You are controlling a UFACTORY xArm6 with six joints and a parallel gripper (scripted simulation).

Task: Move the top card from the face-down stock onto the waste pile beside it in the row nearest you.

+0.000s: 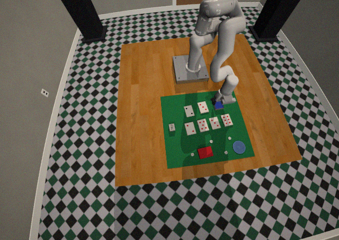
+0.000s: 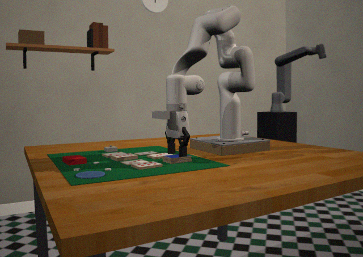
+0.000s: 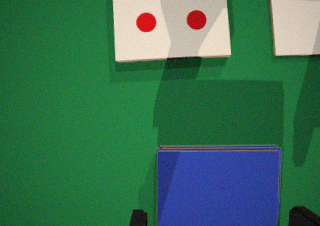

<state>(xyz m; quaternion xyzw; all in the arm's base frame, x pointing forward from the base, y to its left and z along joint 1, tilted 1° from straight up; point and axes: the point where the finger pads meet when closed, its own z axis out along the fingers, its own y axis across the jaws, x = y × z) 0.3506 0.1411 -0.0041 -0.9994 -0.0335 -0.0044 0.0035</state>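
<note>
Now: hand 23 cm to the left of the black-pip card, 3 cm short of it and 3 cm above it. Also, from my hand: grey block 37 cm to the right, 15 cm ahead, 2 cm below; red block 35 cm ahead, 17 cm to the right, 3 cm below.
</note>
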